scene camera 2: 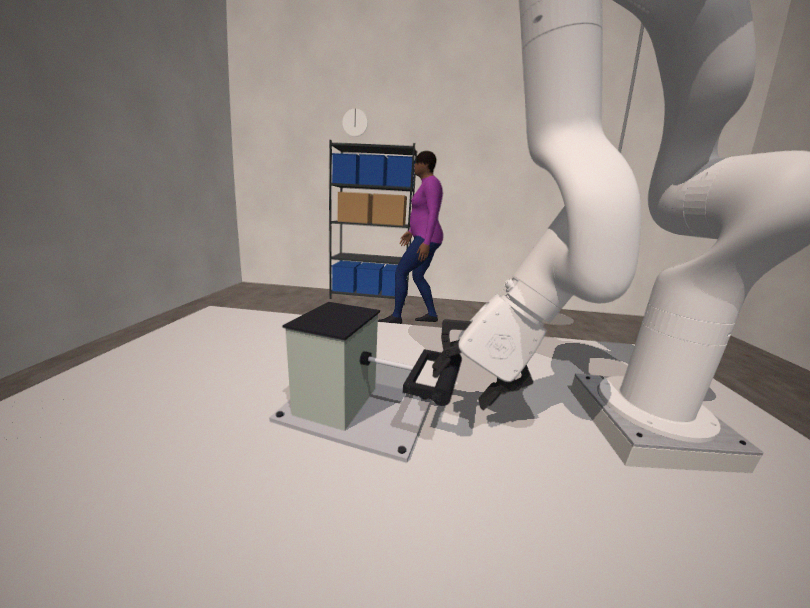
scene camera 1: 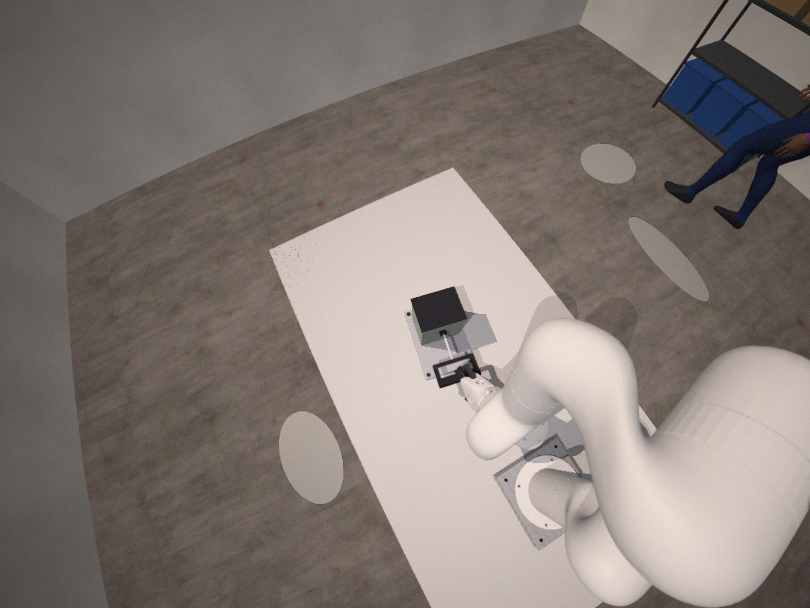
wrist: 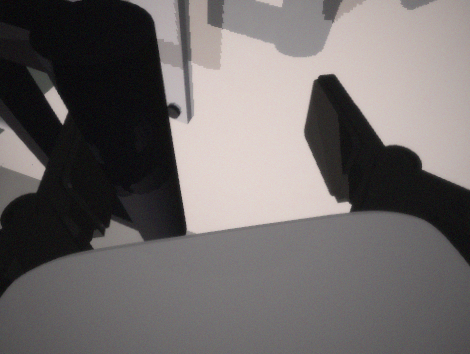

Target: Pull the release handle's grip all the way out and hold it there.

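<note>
The release handle is a black rectangular frame whose outer bar is the grip (scene camera 1: 451, 382) (scene camera 2: 446, 387) (wrist: 145, 120). A thin pale rod (scene camera 1: 448, 346) (scene camera 2: 391, 362) joins the frame to the pale green box (scene camera 2: 317, 379) with a black top (scene camera 1: 438, 309), and a stretch of rod shows outside the box. My gripper (scene camera 2: 461, 390) (wrist: 209, 117) is wide open. In the wrist view one finger reaches through the frame, close behind the grip; the other stands well to the right, with a broad gap to the grip. Whether the near finger touches the grip is unclear.
The box stands on a grey plate (scene camera 1: 423, 359) (scene camera 2: 386, 443) (wrist: 178, 95) bolted to the white table (scene camera 1: 366, 261) (scene camera 2: 196, 523). The arm's base plate (scene camera 1: 556, 447) (scene camera 2: 693, 458) is at the right. A shelf rack (scene camera 2: 330, 242) and a person (scene camera 1: 752, 153) (scene camera 2: 428, 209) are in the background.
</note>
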